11 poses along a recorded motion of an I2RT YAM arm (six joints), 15 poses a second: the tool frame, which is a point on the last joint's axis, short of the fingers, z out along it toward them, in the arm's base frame.
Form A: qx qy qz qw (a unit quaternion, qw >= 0); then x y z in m.
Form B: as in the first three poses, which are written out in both.
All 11 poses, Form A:
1: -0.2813, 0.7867, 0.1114, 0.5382, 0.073, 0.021, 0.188
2: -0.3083, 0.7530, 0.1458, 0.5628, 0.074, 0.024, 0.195
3: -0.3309, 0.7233, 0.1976, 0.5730, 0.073, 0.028, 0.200
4: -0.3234, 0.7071, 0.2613, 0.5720, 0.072, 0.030, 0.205
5: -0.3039, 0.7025, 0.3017, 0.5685, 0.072, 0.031, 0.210
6: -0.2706, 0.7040, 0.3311, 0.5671, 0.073, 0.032, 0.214
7: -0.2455, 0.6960, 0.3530, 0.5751, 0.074, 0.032, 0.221
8: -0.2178, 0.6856, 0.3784, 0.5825, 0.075, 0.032, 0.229
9: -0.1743, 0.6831, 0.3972, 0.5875, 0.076, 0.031, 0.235
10: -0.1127, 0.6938, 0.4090, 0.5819, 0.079, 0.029, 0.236
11: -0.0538, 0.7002, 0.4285, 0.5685, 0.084, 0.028, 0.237
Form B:
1:
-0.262, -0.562, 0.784, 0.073
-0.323, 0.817, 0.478, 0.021
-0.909, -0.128, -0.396, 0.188
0, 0, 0, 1

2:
-0.176, -0.628, 0.758, 0.074
-0.300, 0.767, 0.567, 0.024
-0.937, -0.127, -0.324, 0.195
0, 0, 0, 1

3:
-0.124, -0.705, 0.698, 0.073
-0.252, 0.703, 0.665, 0.028
-0.960, -0.093, -0.265, 0.200
0, 0, 0, 1

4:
-0.136, -0.756, 0.640, 0.072
-0.158, 0.654, 0.739, 0.030
-0.978, 0.000, -0.209, 0.205
0, 0, 0, 1

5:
-0.169, -0.770, 0.615, 0.072
-0.084, 0.633, 0.769, 0.031
-0.982, 0.078, -0.172, 0.210
0, 0, 0, 1

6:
-0.210, -0.756, 0.619, 0.073
-0.005, 0.634, 0.773, 0.032
-0.978, 0.159, -0.138, 0.214
0, 0, 0, 1

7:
-0.218, -0.748, 0.627, 0.074
0.064, 0.630, 0.774, 0.032
-0.974, 0.209, -0.089, 0.221
0, 0, 0, 1

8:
-0.226, -0.740, 0.634, 0.075
0.142, 0.619, 0.773, 0.032
-0.964, 0.265, -0.035, 0.229
0, 0, 0, 1

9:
-0.249, -0.705, 0.664, 0.076
0.229, 0.624, 0.748, 0.031
-0.941, 0.338, 0.006, 0.235
0, 0, 0, 1

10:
-0.297, -0.632, 0.715, 0.079
0.320, 0.640, 0.699, 0.029
-0.900, 0.436, 0.012, 0.236
0, 0, 0, 1

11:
-0.348, -0.563, 0.750, 0.084
0.412, 0.627, 0.661, 0.028
-0.842, 0.539, 0.014, 0.237
0, 0, 0, 1

